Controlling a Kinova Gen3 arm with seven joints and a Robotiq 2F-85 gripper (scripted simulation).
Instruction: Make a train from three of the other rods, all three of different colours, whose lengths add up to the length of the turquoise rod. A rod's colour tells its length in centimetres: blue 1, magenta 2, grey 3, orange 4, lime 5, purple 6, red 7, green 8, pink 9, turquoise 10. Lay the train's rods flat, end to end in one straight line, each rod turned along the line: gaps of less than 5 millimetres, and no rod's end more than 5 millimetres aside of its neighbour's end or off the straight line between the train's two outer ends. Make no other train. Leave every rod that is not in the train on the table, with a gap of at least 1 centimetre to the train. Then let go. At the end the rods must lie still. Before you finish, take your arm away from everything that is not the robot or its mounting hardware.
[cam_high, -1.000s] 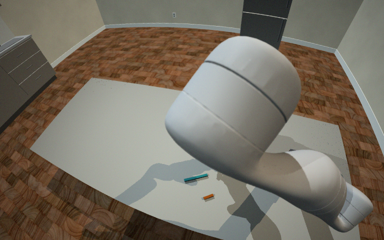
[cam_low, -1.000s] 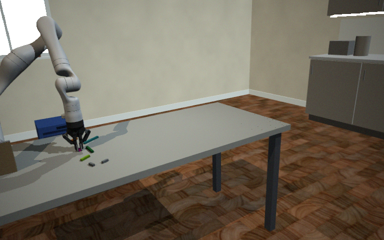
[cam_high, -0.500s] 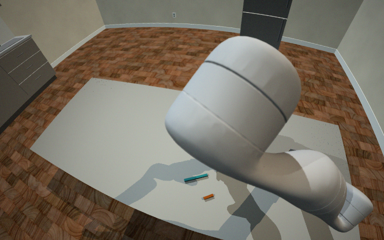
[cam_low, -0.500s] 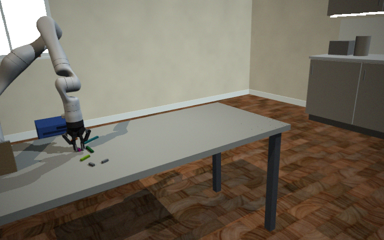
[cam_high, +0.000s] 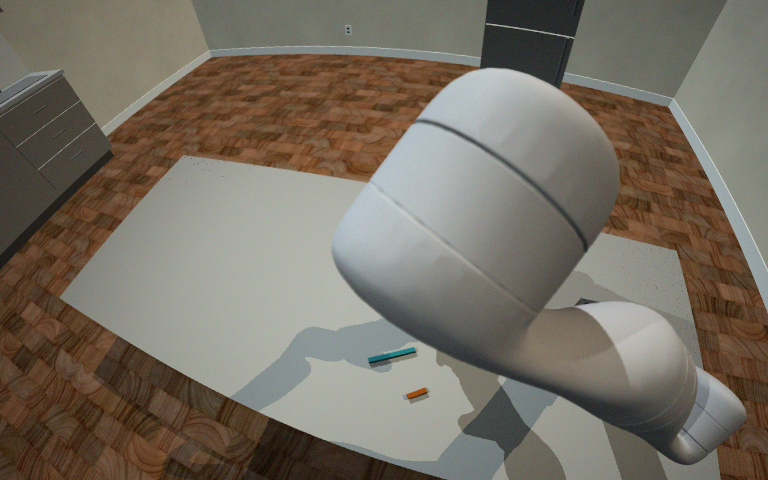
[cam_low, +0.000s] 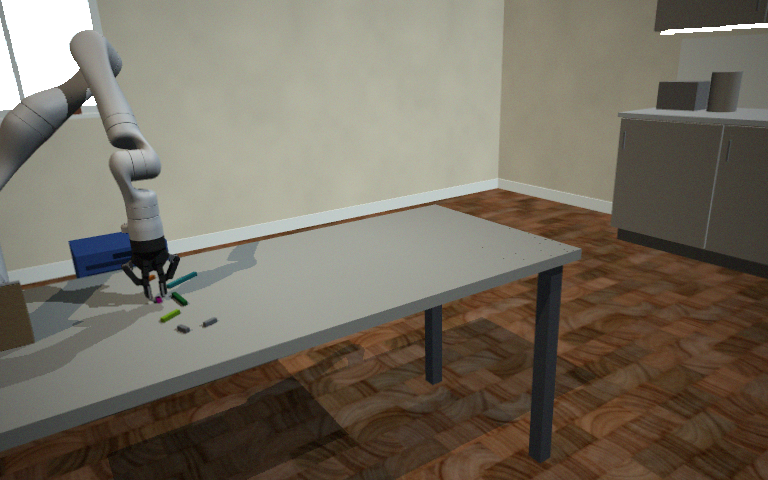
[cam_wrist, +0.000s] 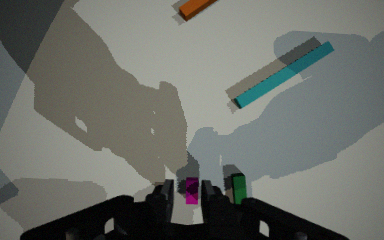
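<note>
Now: hand 20 mm above the magenta rod. Round my hand: turquoise rod 70 mm ahead, 110 mm to the left, 20 mm below; then lime rod 20 mm ahead, 110 mm to the right, 20 mm below; then green rod 50 mm ahead, 20 mm to the right, 20 mm below.
</note>
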